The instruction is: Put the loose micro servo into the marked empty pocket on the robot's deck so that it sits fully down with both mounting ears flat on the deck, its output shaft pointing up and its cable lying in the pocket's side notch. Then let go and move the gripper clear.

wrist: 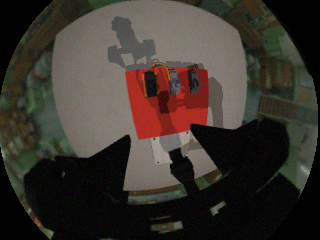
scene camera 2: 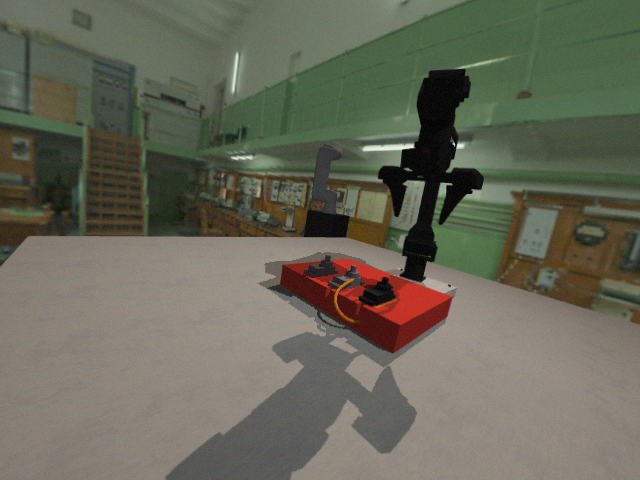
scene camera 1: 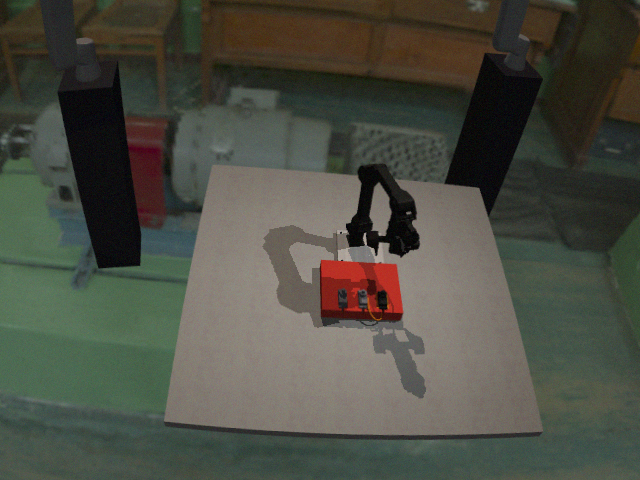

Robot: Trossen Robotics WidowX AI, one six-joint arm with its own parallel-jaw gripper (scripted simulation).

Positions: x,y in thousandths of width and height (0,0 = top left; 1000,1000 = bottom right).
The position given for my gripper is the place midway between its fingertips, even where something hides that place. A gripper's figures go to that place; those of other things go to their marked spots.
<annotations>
My gripper (wrist: 505,552): 0.10 m from the lens. A red deck (wrist: 511,481): 0.25 m from the lens.
</annotations>
